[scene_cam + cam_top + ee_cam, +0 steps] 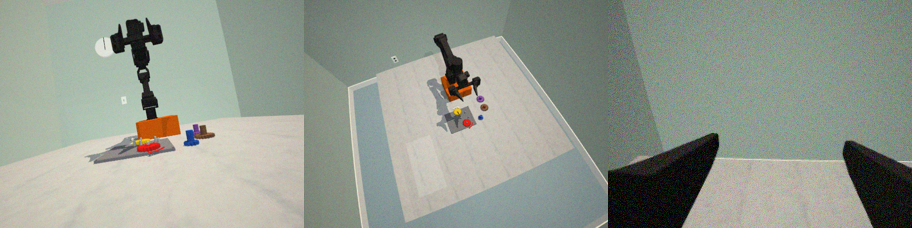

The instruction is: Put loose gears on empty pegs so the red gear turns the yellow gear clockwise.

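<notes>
Right now my gripper tip is 37 cm above the purple gear, 18 cm to the right of it and 15 cm past it. Round my gripper tip: red arrow: 38 cm below, 3 cm ahead, 1 cm to the left; blue gear: 37 cm below, 11 cm to the left; red gear: 37 cm below, 1 cm to the right.
</notes>
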